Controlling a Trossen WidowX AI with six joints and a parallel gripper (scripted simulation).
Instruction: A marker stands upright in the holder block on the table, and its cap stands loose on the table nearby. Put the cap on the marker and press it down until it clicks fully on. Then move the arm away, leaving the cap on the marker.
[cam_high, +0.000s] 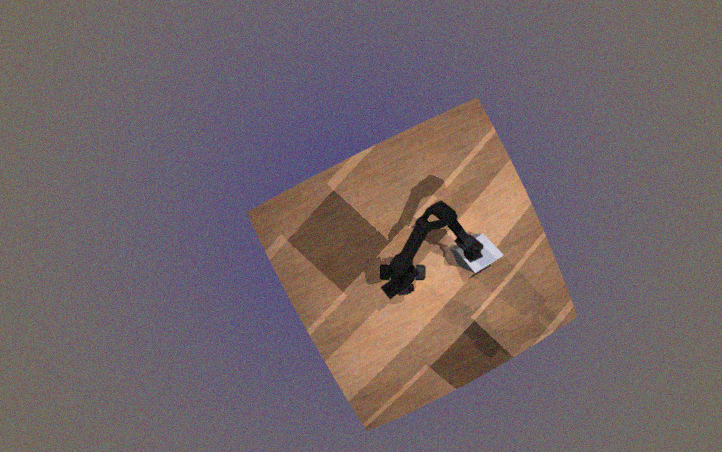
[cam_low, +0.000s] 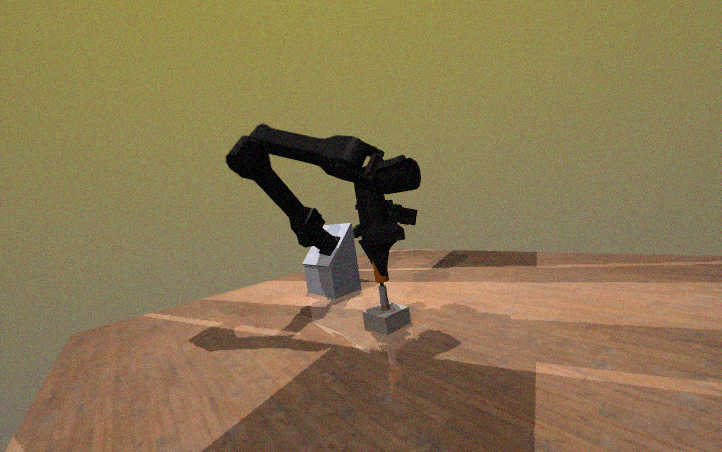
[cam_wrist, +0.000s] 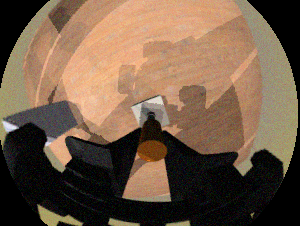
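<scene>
My gripper tip is 4 cm above the grey marker. From my gripper tip the other things lie so: grey holder block (9 cm below); then orange cap (1 cm above).
</scene>
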